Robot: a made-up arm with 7 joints.
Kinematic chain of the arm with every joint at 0, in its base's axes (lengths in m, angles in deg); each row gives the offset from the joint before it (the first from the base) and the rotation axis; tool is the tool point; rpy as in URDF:
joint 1: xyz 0 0 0.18 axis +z
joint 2: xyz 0 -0.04 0.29 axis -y
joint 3: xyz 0 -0.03 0.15 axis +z
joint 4: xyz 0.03 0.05 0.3 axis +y
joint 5: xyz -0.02 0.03 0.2 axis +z
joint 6: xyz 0 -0.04 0.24 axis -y
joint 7: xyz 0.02 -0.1 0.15 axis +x
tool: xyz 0 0 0 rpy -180 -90 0
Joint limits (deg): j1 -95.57..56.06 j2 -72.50..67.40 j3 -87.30..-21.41 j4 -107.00..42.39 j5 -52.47..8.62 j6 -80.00..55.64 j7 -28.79..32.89
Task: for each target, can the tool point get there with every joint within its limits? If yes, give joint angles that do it. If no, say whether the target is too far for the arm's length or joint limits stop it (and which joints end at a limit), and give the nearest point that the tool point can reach.
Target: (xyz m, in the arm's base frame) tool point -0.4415 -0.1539 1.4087
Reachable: yes | joints -13.60 20.73 -80.15 18.63 -28.29 -10.94 12.02
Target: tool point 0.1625 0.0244 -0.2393
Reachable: no: joint limits stop it (at a limit: joint 1, joint 2, joint 3, joint 4, joint 5) | nearest point 0.1646 0.2669 0.1177 | short by 0.432 m
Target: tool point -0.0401 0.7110 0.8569
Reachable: yes | joints -62.74 30.57 -52.58 -69.68 -11.39 -17.05 -17.69
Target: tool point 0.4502 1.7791 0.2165
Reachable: no: too far | nearest point 0.1698 0.9525 0.4940 | short by 0.916 m
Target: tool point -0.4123 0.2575 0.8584
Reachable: yes | joints 30.88 -5.95 -64.54 -86.71 -37.05 15.38 17.86
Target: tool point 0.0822 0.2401 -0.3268
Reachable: no: joint limits stop it (at a limit: joint 2, joint 3, joint 4) | nearest point 0.1130 0.3302 0.0953 | short by 0.433 m
